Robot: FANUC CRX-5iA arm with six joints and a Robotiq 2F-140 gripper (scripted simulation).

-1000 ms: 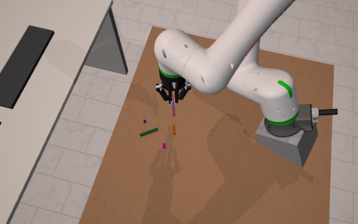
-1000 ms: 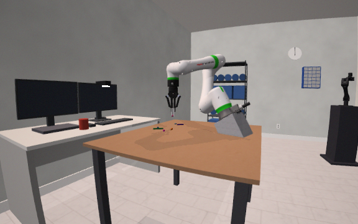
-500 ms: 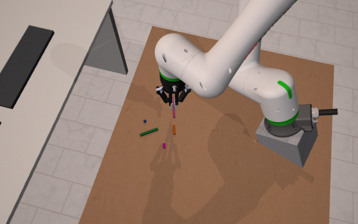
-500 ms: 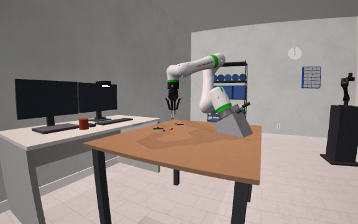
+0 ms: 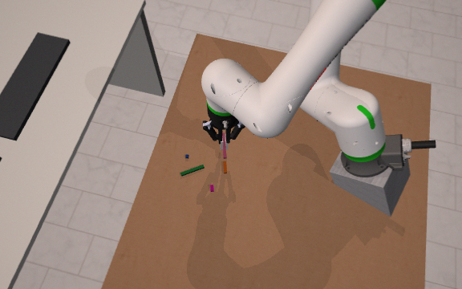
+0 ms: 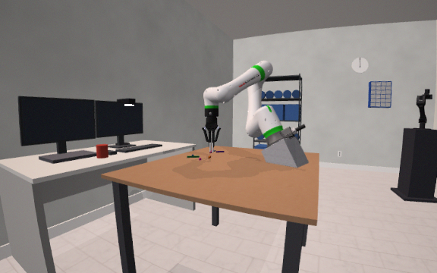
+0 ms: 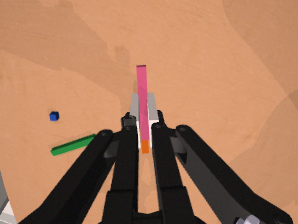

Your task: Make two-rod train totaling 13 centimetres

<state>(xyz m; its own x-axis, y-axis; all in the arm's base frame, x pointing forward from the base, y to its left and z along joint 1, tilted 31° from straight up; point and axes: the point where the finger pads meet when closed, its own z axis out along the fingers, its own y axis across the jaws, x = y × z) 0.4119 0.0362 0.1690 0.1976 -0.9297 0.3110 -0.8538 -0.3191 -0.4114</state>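
Right now my hand is 7 cm to the right of the orange rod, 6 cm above it and 1 cm past it. From my hand the other things lie so: tiny blue rod: 12 cm ahead, 6 cm below, 5 cm to the left; then pink rod: 3 cm below; then green rod: 9 cm to the left, 9 cm ahead, 6 cm below.
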